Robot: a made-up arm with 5 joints. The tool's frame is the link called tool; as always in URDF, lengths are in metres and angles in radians. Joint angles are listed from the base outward. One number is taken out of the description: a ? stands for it. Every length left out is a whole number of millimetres.
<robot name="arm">
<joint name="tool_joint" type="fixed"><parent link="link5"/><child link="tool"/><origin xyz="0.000 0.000 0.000" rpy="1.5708 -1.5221 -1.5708"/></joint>
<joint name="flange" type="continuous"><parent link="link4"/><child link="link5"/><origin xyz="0.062 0.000 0.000" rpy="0.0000 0.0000 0.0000"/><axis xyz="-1 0 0"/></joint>
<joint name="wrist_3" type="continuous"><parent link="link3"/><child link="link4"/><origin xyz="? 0.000 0.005" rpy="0.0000 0.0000 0.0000"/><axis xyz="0 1 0"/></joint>
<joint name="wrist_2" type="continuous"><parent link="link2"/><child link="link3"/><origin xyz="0.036 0.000 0.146" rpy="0.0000 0.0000 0.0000"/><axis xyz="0 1 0"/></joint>
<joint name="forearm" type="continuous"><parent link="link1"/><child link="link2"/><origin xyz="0.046 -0.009 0.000" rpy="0.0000 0.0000 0.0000"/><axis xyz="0 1 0"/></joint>
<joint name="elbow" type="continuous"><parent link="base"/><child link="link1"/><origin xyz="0.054 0.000 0.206" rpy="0.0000 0.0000 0.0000"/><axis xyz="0 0 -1"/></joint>
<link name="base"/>
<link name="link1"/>
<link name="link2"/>
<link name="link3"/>
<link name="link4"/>
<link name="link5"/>
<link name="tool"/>
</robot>
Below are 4 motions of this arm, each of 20 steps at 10 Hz.
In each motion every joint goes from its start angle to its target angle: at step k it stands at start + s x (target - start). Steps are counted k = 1, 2, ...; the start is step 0. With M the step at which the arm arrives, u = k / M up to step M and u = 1 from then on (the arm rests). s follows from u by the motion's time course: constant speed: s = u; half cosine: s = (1 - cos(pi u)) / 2; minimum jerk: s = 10 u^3 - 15 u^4 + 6 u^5.
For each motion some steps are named. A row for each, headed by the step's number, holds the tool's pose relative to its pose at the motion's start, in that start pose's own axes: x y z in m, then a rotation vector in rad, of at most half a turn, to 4 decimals.
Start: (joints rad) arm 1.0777 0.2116 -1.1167 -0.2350 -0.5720
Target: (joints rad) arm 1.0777 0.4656 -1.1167 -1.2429 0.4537
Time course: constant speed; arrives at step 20
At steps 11, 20:
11: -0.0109 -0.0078 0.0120 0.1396 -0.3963 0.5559
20: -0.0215 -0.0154 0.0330 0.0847 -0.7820 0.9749

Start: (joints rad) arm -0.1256 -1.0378 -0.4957 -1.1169 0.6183
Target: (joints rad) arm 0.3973 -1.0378 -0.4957 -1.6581 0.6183
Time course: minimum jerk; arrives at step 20
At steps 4, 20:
4: 0.0036 0.0019 -0.0002 0.0058 -0.0409 0.0139
20: 0.0560 0.0388 0.0195 0.1497 -0.7237 0.1158

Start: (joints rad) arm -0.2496 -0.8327 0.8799 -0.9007 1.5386
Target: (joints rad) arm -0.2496 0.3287 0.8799 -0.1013 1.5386
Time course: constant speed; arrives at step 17
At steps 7, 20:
7: -0.0086 0.1066 0.0116 0.8047 0.0652 0.0000
20: -0.0161 0.1981 0.1174 1.9544 0.1584 0.0000

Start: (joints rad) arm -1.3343 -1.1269 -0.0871 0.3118 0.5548
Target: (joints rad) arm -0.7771 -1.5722 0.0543 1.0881 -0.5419
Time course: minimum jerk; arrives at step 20
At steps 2, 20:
2: 0.0001 -0.0001 0.0007 -0.0007 0.0050 -0.0057
20: 0.0040 0.0246 0.0898 -0.4690 0.4484 -0.7117

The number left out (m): 0.130
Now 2 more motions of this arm.
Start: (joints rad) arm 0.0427 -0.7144 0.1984 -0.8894 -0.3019
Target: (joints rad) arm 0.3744 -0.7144 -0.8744 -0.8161 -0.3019
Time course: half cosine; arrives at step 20
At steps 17, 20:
17: 0.1514 0.0774 -0.0170 0.4143 -0.8462 0.3103
20: 0.1580 0.0846 -0.0129 0.4466 -0.8908 0.3267

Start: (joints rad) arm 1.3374 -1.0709 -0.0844 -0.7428 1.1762
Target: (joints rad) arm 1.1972 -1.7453 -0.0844 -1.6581 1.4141
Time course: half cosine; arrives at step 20
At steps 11, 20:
11: 0.0473 -0.1290 0.0376 -0.8768 -0.2807 0.0684
20: 0.0630 -0.1979 0.1073 -1.5497 -0.3726 0.1176

